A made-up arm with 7 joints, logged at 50 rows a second.
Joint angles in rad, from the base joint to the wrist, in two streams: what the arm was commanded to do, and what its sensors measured. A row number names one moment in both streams.
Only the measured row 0 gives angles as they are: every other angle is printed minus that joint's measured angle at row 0.
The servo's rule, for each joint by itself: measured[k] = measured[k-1] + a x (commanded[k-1-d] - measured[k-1]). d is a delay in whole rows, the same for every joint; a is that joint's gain. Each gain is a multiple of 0.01, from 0.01 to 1. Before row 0 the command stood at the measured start. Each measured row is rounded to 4 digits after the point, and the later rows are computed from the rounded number. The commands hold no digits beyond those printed.
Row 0, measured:
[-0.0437 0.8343 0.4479 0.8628 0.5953 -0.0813 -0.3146]
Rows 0 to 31, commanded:
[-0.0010 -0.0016 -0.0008 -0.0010 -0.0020 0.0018 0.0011]
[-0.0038 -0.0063 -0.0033 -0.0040 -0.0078 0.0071 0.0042]
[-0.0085 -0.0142 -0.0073 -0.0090 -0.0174 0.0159 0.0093]
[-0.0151 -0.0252 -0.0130 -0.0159 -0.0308 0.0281 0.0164]
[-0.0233 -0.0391 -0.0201 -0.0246 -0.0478 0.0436 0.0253]
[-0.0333 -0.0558 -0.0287 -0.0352 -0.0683 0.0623 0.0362]
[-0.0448 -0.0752 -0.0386 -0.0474 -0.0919 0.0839 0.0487]
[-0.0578 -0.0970 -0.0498 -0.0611 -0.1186 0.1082 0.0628]
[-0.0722 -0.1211 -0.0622 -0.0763 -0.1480 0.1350 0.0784]
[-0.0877 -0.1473 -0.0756 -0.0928 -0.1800 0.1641 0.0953]
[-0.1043 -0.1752 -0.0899 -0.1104 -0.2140 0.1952 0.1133]
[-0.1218 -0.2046 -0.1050 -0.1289 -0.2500 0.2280 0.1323]
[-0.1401 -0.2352 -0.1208 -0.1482 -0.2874 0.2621 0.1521]
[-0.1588 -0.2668 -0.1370 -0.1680 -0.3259 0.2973 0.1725]
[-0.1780 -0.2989 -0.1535 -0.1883 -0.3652 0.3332 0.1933]
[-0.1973 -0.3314 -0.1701 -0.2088 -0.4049 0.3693 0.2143]
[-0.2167 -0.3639 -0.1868 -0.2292 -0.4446 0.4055 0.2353]
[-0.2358 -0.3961 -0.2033 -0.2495 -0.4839 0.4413 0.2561]
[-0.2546 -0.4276 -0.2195 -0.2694 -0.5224 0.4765 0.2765]
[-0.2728 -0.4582 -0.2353 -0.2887 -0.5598 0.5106 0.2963]
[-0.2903 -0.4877 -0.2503 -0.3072 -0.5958 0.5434 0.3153]
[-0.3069 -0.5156 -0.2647 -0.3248 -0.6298 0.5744 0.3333]
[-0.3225 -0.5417 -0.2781 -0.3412 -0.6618 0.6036 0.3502]
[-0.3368 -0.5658 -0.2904 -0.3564 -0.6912 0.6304 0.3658]
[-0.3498 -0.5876 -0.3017 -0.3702 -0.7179 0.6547 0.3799]
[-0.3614 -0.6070 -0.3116 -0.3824 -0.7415 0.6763 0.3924]
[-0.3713 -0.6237 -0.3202 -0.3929 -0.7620 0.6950 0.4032]
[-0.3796 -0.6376 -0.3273 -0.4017 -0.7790 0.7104 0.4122]
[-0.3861 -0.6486 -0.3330 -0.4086 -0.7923 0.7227 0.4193]
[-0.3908 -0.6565 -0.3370 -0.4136 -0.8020 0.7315 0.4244]
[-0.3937 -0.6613 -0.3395 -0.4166 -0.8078 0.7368 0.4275]
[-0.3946 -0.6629 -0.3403 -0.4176 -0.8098 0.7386 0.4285]
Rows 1 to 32, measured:
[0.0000 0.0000 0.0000 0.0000 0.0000 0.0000 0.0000]
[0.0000 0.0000 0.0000 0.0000 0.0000 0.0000 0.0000]
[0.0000 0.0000 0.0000 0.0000 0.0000 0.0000 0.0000]
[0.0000 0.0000 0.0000 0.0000 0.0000 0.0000 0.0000]
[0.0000 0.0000 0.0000 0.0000 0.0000 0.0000 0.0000]
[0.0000 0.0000 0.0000 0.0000 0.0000 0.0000 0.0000]
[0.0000 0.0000 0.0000 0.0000 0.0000 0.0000 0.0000]
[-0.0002 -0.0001 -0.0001 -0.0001 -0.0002 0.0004 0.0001]
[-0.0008 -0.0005 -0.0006 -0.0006 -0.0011 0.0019 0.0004]
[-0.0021 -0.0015 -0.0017 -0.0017 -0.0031 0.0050 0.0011]
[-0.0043 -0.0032 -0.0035 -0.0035 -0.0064 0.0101 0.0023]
[-0.0075 -0.0057 -0.0062 -0.0062 -0.0114 0.0175 0.0041]
[-0.0119 -0.0092 -0.0098 -0.0100 -0.0182 0.0274 0.0067]
[-0.0175 -0.0138 -0.0144 -0.0149 -0.0270 0.0398 0.0101]
[-0.0244 -0.0196 -0.0201 -0.0209 -0.0380 0.0548 0.0143]
[-0.0325 -0.0267 -0.0268 -0.0281 -0.0512 0.0724 0.0194]
[-0.0419 -0.0351 -0.0346 -0.0365 -0.0667 0.0926 0.0255]
[-0.0525 -0.0449 -0.0434 -0.0461 -0.0844 0.1152 0.0325]
[-0.0643 -0.0561 -0.0533 -0.0569 -0.1043 0.1400 0.0405]
[-0.0772 -0.0686 -0.0641 -0.0688 -0.1263 0.1669 0.0494]
[-0.0911 -0.0825 -0.0758 -0.0817 -0.1503 0.1956 0.0592]
[-0.1059 -0.0976 -0.0882 -0.0956 -0.1761 0.2259 0.0699]
[-0.1214 -0.1140 -0.1013 -0.1103 -0.2036 0.2574 0.0815]
[-0.1376 -0.1315 -0.1150 -0.1258 -0.2325 0.2900 0.0938]
[-0.1543 -0.1500 -0.1291 -0.1419 -0.2627 0.3233 0.1068]
[-0.1714 -0.1694 -0.1436 -0.1585 -0.2939 0.3570 0.1204]
[-0.1886 -0.1896 -0.1583 -0.1754 -0.3258 0.3908 0.1345]
[-0.2059 -0.2105 -0.1730 -0.1925 -0.3582 0.4244 0.1490]
[-0.2231 -0.2319 -0.1877 -0.2097 -0.3908 0.4574 0.1637]
[-0.2400 -0.2536 -0.2022 -0.2268 -0.4233 0.4896 0.1786]
[-0.2565 -0.2755 -0.2163 -0.2436 -0.4554 0.5206 0.1936]
[-0.2724 -0.2973 -0.2300 -0.2601 -0.4869 0.5501 0.2085]
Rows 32 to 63, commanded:
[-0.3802 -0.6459 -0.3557 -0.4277 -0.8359 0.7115 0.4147]
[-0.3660 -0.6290 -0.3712 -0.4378 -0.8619 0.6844 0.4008]
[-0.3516 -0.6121 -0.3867 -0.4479 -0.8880 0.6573 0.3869]
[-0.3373 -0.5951 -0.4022 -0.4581 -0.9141 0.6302 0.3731]
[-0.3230 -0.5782 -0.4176 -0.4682 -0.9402 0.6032 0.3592]
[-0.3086 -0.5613 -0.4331 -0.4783 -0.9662 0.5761 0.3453]
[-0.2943 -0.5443 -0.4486 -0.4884 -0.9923 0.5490 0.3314]
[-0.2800 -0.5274 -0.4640 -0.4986 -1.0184 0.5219 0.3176]
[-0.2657 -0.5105 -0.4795 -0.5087 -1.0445 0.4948 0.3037]
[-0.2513 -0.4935 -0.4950 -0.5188 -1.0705 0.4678 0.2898]
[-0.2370 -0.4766 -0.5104 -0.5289 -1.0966 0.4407 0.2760]
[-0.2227 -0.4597 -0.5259 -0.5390 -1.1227 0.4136 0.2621]
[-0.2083 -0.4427 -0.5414 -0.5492 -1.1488 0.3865 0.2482]
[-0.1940 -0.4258 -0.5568 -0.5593 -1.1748 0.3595 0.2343]
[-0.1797 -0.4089 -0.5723 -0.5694 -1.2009 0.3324 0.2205]
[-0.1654 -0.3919 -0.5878 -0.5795 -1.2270 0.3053 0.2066]
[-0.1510 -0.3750 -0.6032 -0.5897 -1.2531 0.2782 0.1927]
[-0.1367 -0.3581 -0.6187 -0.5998 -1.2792 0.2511 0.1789]
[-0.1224 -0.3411 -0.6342 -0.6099 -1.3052 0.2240 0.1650]
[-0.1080 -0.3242 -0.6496 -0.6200 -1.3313 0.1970 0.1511]
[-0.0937 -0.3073 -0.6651 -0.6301 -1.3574 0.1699 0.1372]
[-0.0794 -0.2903 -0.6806 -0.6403 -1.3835 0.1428 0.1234]
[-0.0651 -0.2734 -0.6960 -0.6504 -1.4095 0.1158 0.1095]
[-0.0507 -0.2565 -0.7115 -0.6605 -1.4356 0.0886 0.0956]
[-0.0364 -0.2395 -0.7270 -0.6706 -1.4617 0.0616 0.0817]
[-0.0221 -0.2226 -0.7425 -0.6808 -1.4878 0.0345 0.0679]
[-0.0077 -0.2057 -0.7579 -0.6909 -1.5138 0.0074 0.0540]
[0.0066 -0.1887 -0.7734 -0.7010 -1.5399 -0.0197 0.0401]
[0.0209 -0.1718 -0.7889 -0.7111 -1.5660 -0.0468 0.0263]
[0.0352 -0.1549 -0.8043 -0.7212 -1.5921 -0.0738 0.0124]
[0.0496 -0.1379 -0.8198 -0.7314 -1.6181 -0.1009 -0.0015]
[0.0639 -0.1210 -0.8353 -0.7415 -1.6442 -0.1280 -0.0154]
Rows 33 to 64, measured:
[-0.2875 -0.3190 -0.2431 -0.2760 -0.5175 0.5779 0.2232]
[-0.3017 -0.3403 -0.2554 -0.2912 -0.5468 0.6037 0.2376]
[-0.3149 -0.3611 -0.2669 -0.3056 -0.5747 0.6272 0.2516]
[-0.3270 -0.3812 -0.2775 -0.3190 -0.6008 0.6482 0.2650]
[-0.3378 -0.4005 -0.2870 -0.3313 -0.6249 0.6665 0.2778]
[-0.3473 -0.4188 -0.2954 -0.3424 -0.6468 0.6820 0.2898]
[-0.3553 -0.4359 -0.3026 -0.3522 -0.6664 0.6945 0.3009]
[-0.3595 -0.4506 -0.3111 -0.3620 -0.6867 0.6982 0.3100]
[-0.3606 -0.4631 -0.3207 -0.3719 -0.7077 0.6952 0.3173]
[-0.3591 -0.4735 -0.3313 -0.3818 -0.7293 0.6869 0.3229]
[-0.3554 -0.4820 -0.3426 -0.3917 -0.7515 0.6744 0.3269]
[-0.3499 -0.4887 -0.3546 -0.4016 -0.7741 0.6587 0.3295]
[-0.3429 -0.4938 -0.3672 -0.4116 -0.7972 0.6405 0.3308]
[-0.3346 -0.4973 -0.3802 -0.4216 -0.8206 0.6204 0.3308]
[-0.3253 -0.4994 -0.3936 -0.4316 -0.8443 0.5987 0.3297]
[-0.3152 -0.5002 -0.4073 -0.4416 -0.8683 0.5758 0.3276]
[-0.3043 -0.4997 -0.4213 -0.4516 -0.8926 0.5520 0.3246]
[-0.2929 -0.4981 -0.4356 -0.4616 -0.9171 0.5275 0.3207]
[-0.2810 -0.4954 -0.4500 -0.4717 -0.9418 0.5024 0.3160]
[-0.2686 -0.4917 -0.4646 -0.4818 -0.9666 0.4769 0.3106]
[-0.2559 -0.4871 -0.4794 -0.4919 -0.9916 0.4511 0.3045]
[-0.2429 -0.4816 -0.4943 -0.5020 -1.0167 0.4250 0.2978]
[-0.2297 -0.4753 -0.5093 -0.5121 -1.0419 0.3987 0.2905]
[-0.2163 -0.4683 -0.5243 -0.5222 -1.0672 0.3722 0.2827]
[-0.2028 -0.4606 -0.5394 -0.5323 -1.0926 0.3456 0.2744]
[-0.1891 -0.4522 -0.5546 -0.5424 -1.1181 0.3188 0.2656]
[-0.1753 -0.4432 -0.5698 -0.5525 -1.1437 0.2920 0.2564]
[-0.1614 -0.4337 -0.5850 -0.5626 -1.1693 0.2651 0.2469]
[-0.1475 -0.4237 -0.6003 -0.5727 -1.1950 0.2382 0.2370]
[-0.1335 -0.4132 -0.6156 -0.5828 -1.2207 0.2113 0.2268]
[-0.1194 -0.4022 -0.6309 -0.5929 -1.2465 0.1843 0.2163]
[-0.1053 -0.3908 -0.6463 -0.6030 -1.2723 0.1573 0.2055]

